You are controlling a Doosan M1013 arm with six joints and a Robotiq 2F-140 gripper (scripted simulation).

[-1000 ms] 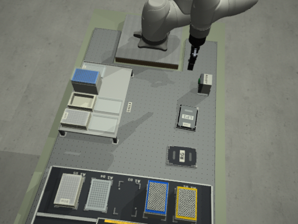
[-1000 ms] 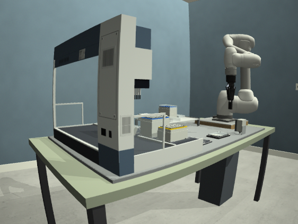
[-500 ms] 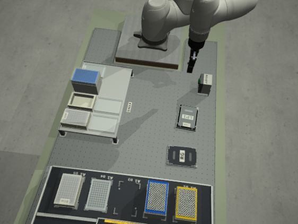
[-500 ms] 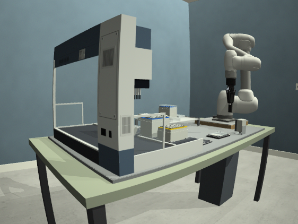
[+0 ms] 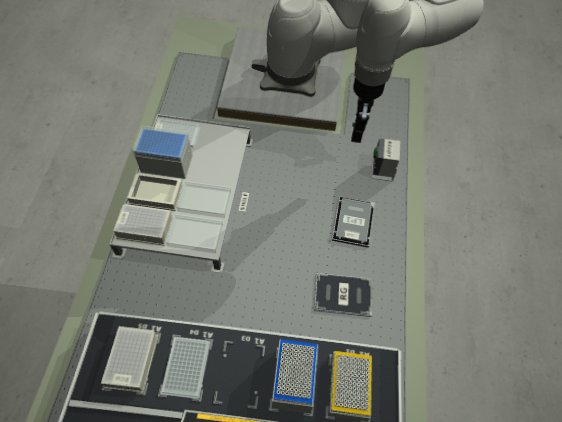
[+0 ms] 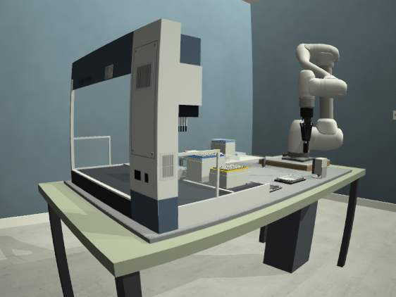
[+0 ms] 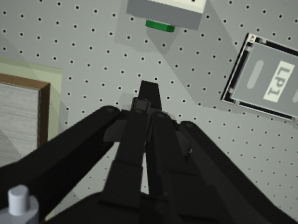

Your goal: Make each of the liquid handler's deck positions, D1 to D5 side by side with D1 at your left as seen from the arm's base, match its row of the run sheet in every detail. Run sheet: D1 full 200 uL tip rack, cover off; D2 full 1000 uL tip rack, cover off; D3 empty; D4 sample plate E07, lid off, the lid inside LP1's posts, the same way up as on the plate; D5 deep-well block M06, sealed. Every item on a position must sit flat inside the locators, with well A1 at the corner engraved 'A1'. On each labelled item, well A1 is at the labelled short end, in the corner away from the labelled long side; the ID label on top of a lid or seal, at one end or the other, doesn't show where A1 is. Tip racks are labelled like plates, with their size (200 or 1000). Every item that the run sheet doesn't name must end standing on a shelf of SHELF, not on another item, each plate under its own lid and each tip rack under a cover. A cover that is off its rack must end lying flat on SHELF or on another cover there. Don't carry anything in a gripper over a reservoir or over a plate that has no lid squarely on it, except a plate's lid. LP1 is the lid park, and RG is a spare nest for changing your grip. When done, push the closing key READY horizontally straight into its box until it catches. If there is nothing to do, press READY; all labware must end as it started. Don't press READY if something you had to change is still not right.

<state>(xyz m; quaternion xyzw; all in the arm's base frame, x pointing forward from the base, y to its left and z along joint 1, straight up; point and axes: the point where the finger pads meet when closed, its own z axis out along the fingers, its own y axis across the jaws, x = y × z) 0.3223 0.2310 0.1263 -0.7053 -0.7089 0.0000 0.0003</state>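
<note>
Now: the ready box 80 mm to the left of my hand and 90 mm below it. From my hand the other things lie so: clear lid 200 mm ahead, 30 mm to the left, 140 mm below; then shelf label 180 mm ahead, 290 mm to the right, 160 mm below; then lid park 200 mm ahead, 30 mm to the left, 150 mm below.
</note>
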